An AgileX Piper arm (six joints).
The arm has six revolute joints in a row. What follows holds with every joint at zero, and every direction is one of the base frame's. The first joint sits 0.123 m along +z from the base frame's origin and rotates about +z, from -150 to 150 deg. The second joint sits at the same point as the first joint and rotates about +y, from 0 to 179.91 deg. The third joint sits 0.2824 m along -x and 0.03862 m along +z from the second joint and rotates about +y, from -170 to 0 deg. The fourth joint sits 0.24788 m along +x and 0.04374 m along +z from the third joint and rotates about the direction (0.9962, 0, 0.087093), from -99.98 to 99.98 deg. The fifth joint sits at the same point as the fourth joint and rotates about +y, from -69.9 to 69.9 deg. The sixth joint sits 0.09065 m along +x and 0.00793 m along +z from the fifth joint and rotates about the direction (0.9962, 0, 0.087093), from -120 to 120 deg. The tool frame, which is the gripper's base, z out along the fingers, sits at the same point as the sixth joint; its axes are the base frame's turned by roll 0, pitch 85 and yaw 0 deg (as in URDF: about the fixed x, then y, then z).
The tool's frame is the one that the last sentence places.
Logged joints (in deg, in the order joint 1, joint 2, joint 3, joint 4, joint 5, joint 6), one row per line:
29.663, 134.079, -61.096, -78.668, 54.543, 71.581
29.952, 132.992, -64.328, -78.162, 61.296, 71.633
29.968, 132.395, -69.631, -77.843, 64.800, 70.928
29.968, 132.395, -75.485, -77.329, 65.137, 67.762
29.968, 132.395, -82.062, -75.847, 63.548, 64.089
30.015, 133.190, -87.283, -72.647, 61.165, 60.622
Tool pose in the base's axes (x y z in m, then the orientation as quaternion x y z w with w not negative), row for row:
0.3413, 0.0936, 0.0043, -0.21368, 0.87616, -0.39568, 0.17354
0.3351, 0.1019, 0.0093, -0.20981, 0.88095, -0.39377, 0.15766
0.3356, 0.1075, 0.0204, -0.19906, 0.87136, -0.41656, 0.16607
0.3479, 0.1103, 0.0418, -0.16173, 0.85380, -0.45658, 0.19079
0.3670, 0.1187, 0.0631, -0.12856, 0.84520, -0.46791, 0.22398
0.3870, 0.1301, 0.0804, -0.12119, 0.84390, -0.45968, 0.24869
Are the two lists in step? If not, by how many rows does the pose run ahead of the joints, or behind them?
The pose runs 2 rows behind the joints: the pose in row i belongs to the joints in row i - 2.
